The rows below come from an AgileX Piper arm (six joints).
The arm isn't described. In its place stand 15 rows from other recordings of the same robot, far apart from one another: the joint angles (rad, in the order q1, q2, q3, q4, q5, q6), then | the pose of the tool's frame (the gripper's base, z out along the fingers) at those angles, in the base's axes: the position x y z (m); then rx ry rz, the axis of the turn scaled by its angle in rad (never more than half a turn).
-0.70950 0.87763 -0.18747 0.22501 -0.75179 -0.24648 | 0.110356 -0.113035 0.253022 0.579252 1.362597 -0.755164
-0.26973 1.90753 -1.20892 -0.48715 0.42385 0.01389 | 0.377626 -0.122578 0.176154 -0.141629 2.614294 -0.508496
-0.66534 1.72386 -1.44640 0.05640 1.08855 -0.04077 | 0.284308 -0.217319 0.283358 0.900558 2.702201 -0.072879
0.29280 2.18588 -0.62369 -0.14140 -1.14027 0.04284 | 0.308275 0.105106 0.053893 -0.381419 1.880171 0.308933
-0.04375 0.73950 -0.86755 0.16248 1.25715 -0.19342 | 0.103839 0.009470 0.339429 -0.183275 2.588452 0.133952
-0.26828 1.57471 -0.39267 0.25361 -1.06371 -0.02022 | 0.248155 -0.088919 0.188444 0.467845 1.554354 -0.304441
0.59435 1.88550 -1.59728 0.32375 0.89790 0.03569 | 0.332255 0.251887 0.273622 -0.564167 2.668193 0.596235
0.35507 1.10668 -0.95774 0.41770 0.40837 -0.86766 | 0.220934 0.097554 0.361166 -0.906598 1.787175 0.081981
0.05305 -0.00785 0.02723 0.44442 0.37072 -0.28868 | 0.051802 0.016945 0.174377 -0.039809 1.845247 0.271259
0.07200 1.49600 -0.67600 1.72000 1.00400 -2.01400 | 0.256307 0.094600 0.231897 -0.811504 1.775087 0.945109
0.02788 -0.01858 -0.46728 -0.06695 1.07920 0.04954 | -0.004655 -0.005499 0.266828 0.025758 2.075045 -0.033219
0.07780 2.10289 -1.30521 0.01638 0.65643 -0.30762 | 0.398122 0.031949 0.110785 -0.545385 2.886636 -0.017933
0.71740 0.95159 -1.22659 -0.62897 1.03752 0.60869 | 0.150833 0.070415 0.441926 -0.175361 2.053891 0.025265
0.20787 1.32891 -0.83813 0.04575 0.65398 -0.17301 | 0.247804 0.054854 0.248954 -0.460065 2.587935 0.061117
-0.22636 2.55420 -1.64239 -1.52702 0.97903 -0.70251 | 0.445817 -0.180104 0.038647 1.601211 -1.561385 1.140841
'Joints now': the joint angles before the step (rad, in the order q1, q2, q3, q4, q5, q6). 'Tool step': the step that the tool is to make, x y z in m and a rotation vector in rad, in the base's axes. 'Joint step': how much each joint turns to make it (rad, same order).
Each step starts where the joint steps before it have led.
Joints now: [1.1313, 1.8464, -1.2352, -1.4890, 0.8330, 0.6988]
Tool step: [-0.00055, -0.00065, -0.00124, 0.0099, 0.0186, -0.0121]
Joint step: [0.0002, -0.0003, 0.0000, 0.0237, 0.0001, 0.0009]
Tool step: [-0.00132, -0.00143, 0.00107, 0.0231, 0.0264, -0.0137]
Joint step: [0.0000, -0.0083, 0.0000, 0.0354, -0.0050, 0.0010]
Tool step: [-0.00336, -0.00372, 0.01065, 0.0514, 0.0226, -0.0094]
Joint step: [0.0008, -0.0344, 0.0000, 0.0414, -0.0115, 0.0010]
